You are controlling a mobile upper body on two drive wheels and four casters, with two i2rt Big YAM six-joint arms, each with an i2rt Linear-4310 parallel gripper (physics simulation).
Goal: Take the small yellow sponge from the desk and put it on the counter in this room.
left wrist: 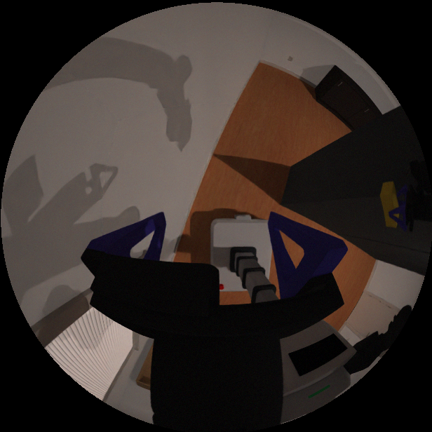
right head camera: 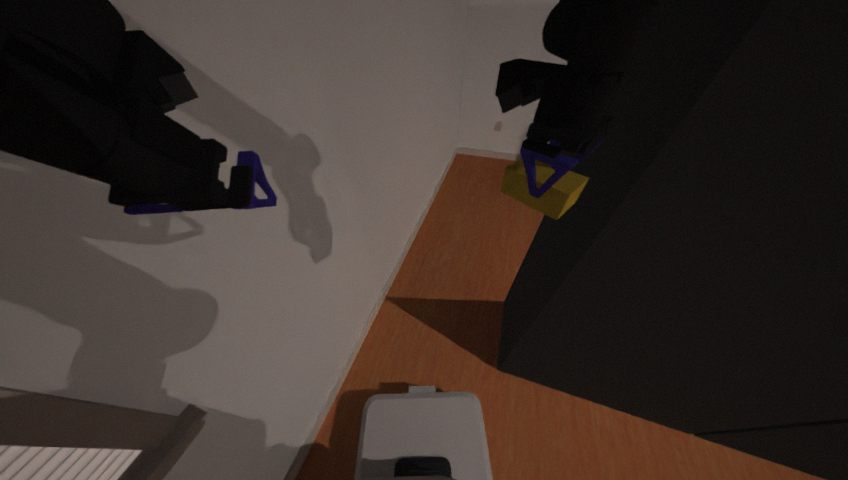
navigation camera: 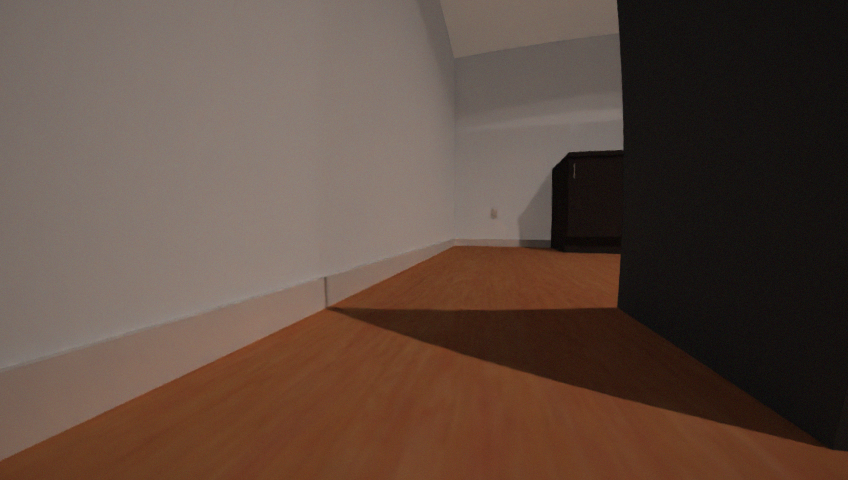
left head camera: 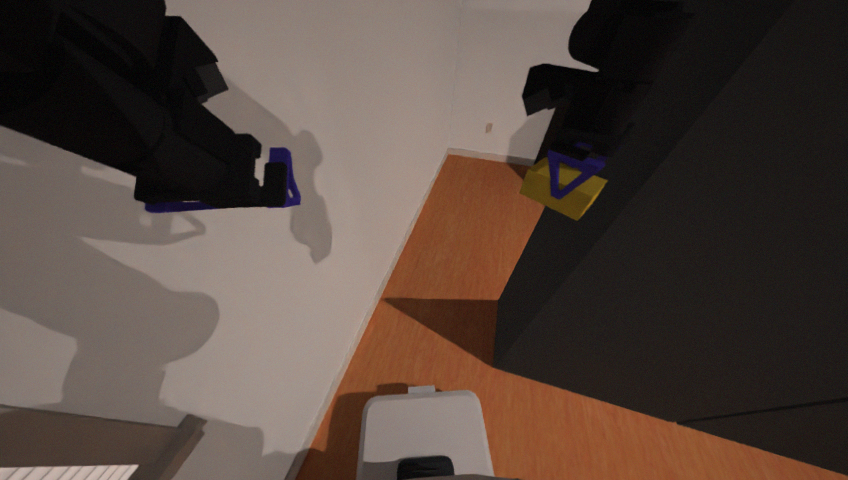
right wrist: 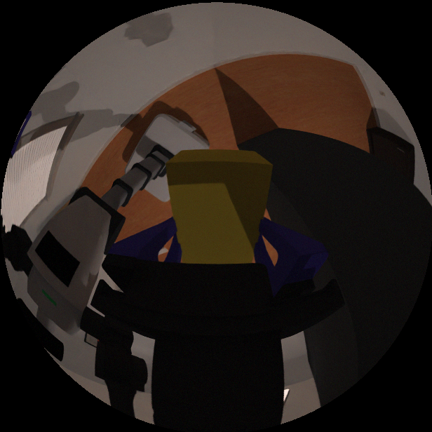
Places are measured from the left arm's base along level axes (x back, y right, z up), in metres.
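Where they show: left gripper, fingertip midpoint: (right head camera: 241,203) (left head camera: 263,201); right gripper, fingertip midpoint: (right head camera: 544,188) (left head camera: 563,189).
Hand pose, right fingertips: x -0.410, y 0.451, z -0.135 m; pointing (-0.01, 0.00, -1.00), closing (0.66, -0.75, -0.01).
After its pixels a point has its place.
The small yellow sponge (left head camera: 535,185) @[y 0.405, x -0.416, z -0.131 m] (right head camera: 556,206) @[y 0.450, x -0.363, z -0.135 m] (left wrist: 388,197) (right wrist: 215,215) is clamped between the blue fingers of my right gripper (left head camera: 558,189) @[y 0.451, x -0.410, z -0.136 m] (right head camera: 537,187) @[y 0.451, x -0.410, z -0.136 m] (right wrist: 217,217). It is held up off the floor, beside a large dark block in the head views; whether it touches the block I cannot tell. My left gripper (left head camera: 223,206) (right head camera: 201,208) (left wrist: 216,217) is open and empty, in front of the pale wall. I cannot identify the desk or the counter for certain in these views.
The large dark block (left head camera: 684,267) @[y 0.845, x -0.395, z -0.352 m] (right head camera: 684,267) @[y 0.836, x -0.399, z -0.350 m] (navigation camera: 731,208) @[y 0.702, x -0.599, z -1.147 m] stands at the right. A low dark cabinet (left wrist: 345,97) (right wrist: 392,150) (navigation camera: 595,205) @[y 1.825, x -2.142, z -0.977 m] stands by the far wall. The pale wall (left head camera: 368,118) @[y 0.032, x -1.185, z -0.287 m] (navigation camera: 208,148) @[y -0.141, x -0.702, z -1.041 m] runs along the left. My grey base (left head camera: 422,422) @[y 0.222, x -0.213, z -1.150 m] is on the orange floor (navigation camera: 357,410) @[y 0.143, x -0.584, z -1.410 m].
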